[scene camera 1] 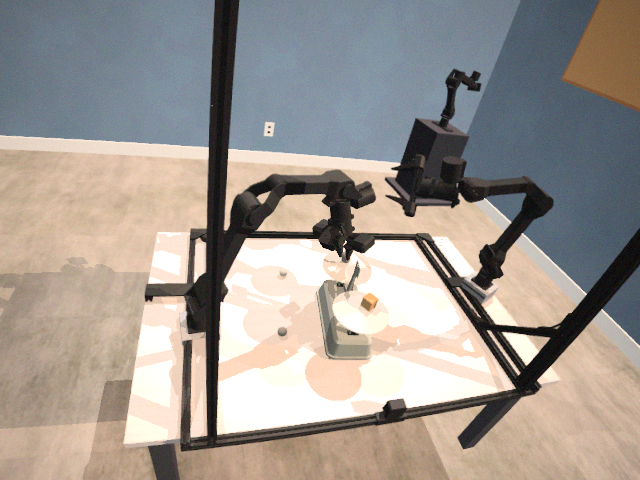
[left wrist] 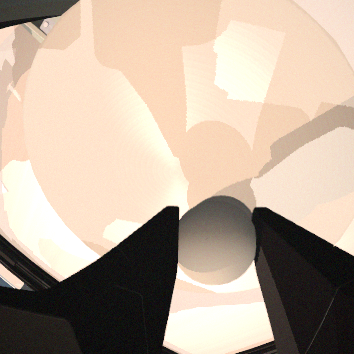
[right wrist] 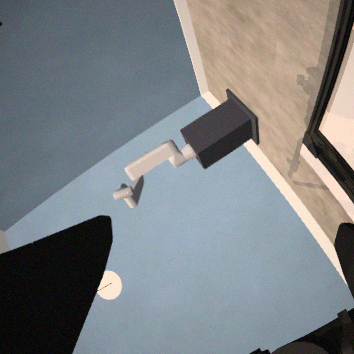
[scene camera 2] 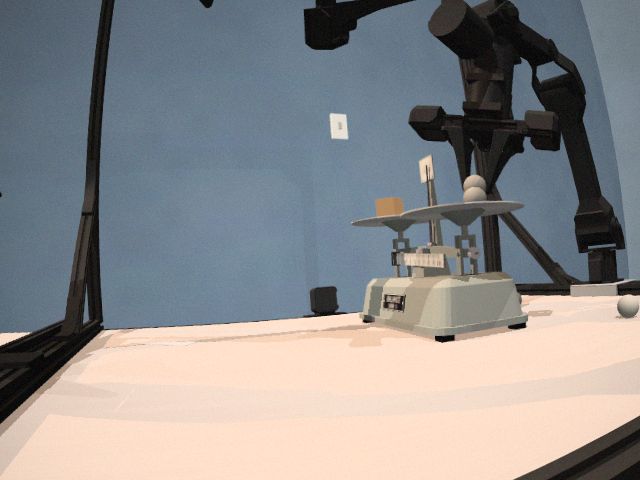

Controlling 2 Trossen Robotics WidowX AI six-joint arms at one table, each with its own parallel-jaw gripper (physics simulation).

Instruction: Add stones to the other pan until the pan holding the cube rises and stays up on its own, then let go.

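Frame: origin at the left arm's base, x left, y ahead, z down, level; centimetres.
Seen in the pictures: left gripper, fingertip midpoint: (scene camera 1: pixel 344 258) (left wrist: pixel 215 218) (scene camera 2: pixel 475 192); right gripper, fingertip midpoint: (scene camera 1: pixel 388 182) (right wrist: pixel 230 233); left arm's base, origin of the base link: (scene camera 1: pixel 199 323) (scene camera 2: pixel 603 282); right arm's base, origin of the base link: (scene camera 1: pixel 481 282).
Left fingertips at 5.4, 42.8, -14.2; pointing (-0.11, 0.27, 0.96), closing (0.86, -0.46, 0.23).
Pixels of each thing's top centre, then the offset from my left fingertips to it, as dx, dy, dz. "pt": a spot on its surface instead.
- orange cube, middle of its top: (scene camera 2: pixel 389 199) (scene camera 1: pixel 371 297) -18.9, -1.2, -2.3
- front pan, middle of its top: (scene camera 2: pixel 399 220) (scene camera 1: pixel 361 311) -20.3, -3.9, +0.7
- grey stone, middle of its top: (left wrist: pixel 206 274) (scene camera 2: pixel 473 175) +0.4, +0.4, -2.0
- scale's upright pointer plate, surface spot: (scene camera 2: pixel 426 168) pt -10.2, -1.7, -5.2
The orange cube (scene camera 1: pixel 369 301) (scene camera 2: pixel 389 206) sits on the front pan (scene camera 1: pixel 356 319) (scene camera 2: pixel 364 222) of the balance scale (scene camera 1: pixel 349 346) (scene camera 2: pixel 473 304). My left gripper (scene camera 2: pixel 476 188) (left wrist: pixel 215 218) is shut on a grey stone (scene camera 2: pixel 474 182) (left wrist: pixel 217 237), low over the other pan (scene camera 2: pixel 439 210) (left wrist: pixel 100 125). In scene camera 2 this stone shows directly above another stone (scene camera 2: pixel 474 195) on that pan, and the two seem to touch. The cube's pan shows lower in that picture. My right gripper (scene camera 1: pixel 391 181) (right wrist: pixel 230 233) is open and empty, raised far from the scale.
Two loose stones (scene camera 1: pixel 282 272) (scene camera 1: pixel 282 331) lie on the table left of the scale in scene camera 1. The scale's upright pointer plate (scene camera 2: pixel 426 168) stands between the pans, close to my left gripper. A black frame (scene camera 1: pixel 310 426) borders the table.
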